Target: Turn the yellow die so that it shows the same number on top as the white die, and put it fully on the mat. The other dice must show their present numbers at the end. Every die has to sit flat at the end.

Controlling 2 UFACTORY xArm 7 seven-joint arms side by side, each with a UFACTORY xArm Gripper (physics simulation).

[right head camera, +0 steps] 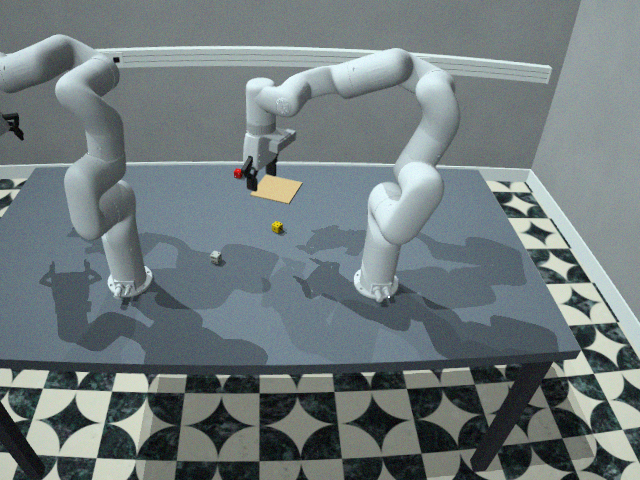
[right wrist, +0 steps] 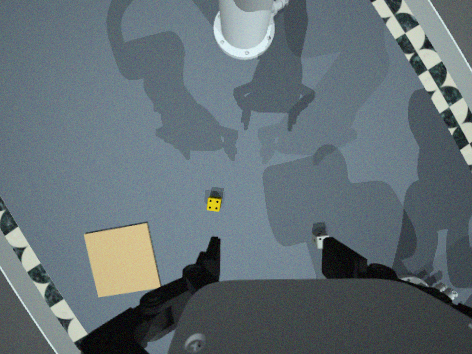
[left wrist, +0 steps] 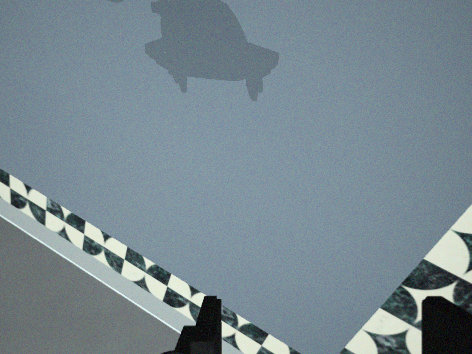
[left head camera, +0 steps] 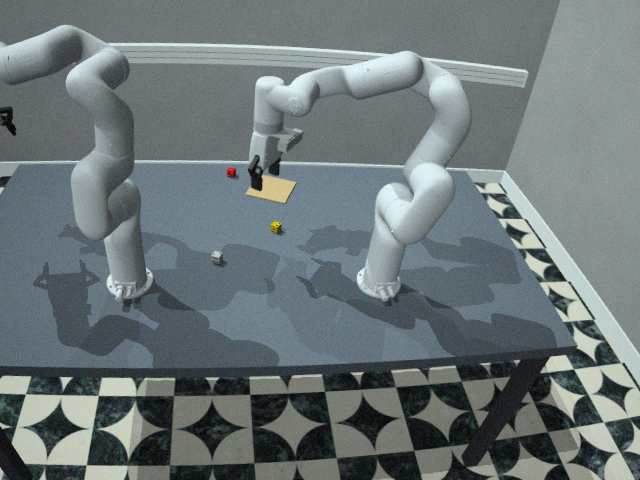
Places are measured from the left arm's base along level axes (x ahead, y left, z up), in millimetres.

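Where they show: left gripper, fingertip midpoint: (right head camera: 9, 144) (left wrist: 320, 330) (left head camera: 0, 140); right gripper, fingertip midpoint: (right head camera: 261, 182) (right wrist: 271, 254) (left head camera: 265, 181); left arm's base, link origin: (right head camera: 130, 281) (left head camera: 130, 282); right arm's base, link origin: (right head camera: 375, 283) (right wrist: 243, 31) (left head camera: 378, 283).
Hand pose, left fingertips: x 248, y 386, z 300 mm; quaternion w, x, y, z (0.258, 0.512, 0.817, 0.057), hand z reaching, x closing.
Observation:
Each offset is from my left fingertips to the top centre of the thing. Level surfaces: height alone.
The yellow die {dx -12, dy -796, dz -274 mm} (left head camera: 276, 227) (right head camera: 277, 227) (right wrist: 214, 204) sits on the table, off the mat, with four pips on top in the right wrist view. The white die {dx -156, dy -620, dz -274 mm} (left head camera: 217, 257) (right head camera: 215, 257) (right wrist: 320, 242) is partly covered by a finger in the right wrist view; its top number cannot be told. The red die {dx +305, dy -654, dz -274 mm} (left head camera: 231, 172) (right head camera: 237, 173) is near the back edge. The tan mat {dx +221, dy -793, dz -296 mm} (left head camera: 281, 193) (right head camera: 284, 193) (right wrist: 122, 260) bears no die. My right gripper (left head camera: 266, 180) (right head camera: 261, 180) (right wrist: 271, 254) is open, above the table near the mat. My left gripper (left wrist: 320, 330) is open and high, far left.
The left arm's base (left head camera: 129, 284) (right head camera: 129, 283) stands left of the white die. The right arm's base (left head camera: 378, 283) (right head camera: 376, 283) stands right of the yellow die. Arm shadows fall across the table {dz -300 mm} (left head camera: 320, 206) (right head camera: 330, 206). The wall is behind the table's back edge.

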